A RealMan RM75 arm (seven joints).
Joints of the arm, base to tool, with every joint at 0 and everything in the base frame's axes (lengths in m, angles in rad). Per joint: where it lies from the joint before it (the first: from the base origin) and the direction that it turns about. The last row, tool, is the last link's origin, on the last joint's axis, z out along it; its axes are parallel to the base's.
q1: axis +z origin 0 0 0.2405
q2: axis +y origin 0 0 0
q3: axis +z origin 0 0 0.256
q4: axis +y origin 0 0 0
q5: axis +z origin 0 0 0.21
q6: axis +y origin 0 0 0
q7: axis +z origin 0 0 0.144
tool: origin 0 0 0
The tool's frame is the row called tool.
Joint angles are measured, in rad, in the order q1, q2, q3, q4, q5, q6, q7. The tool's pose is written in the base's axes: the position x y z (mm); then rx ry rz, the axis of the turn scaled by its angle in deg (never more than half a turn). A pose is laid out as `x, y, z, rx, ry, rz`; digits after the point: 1 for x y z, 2 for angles.
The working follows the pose.
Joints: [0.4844 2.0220 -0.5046 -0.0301 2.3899 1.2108 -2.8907]
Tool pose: 366.3, 341.9, 60.2, -79.26, 30.11, 37.48
Where each joint sits with the arm in this pose, in the base's axes (m; each line is computed from the numbers above, not from the rounded line before):
q1: 0.0000 0.0000 0.2405
q2: 0.0000 0.0000 0.2405
q3: 0.2039 0.1073 0.1289
q4: 0.2039 0.1073 0.1289
q5: 0.3718 0.1991 0.0423
q6: 0.3718 0.1991 0.0423
q7: 0.3663 0.3419 0.0602
the tool: 0.3663 0.3419 0.0602

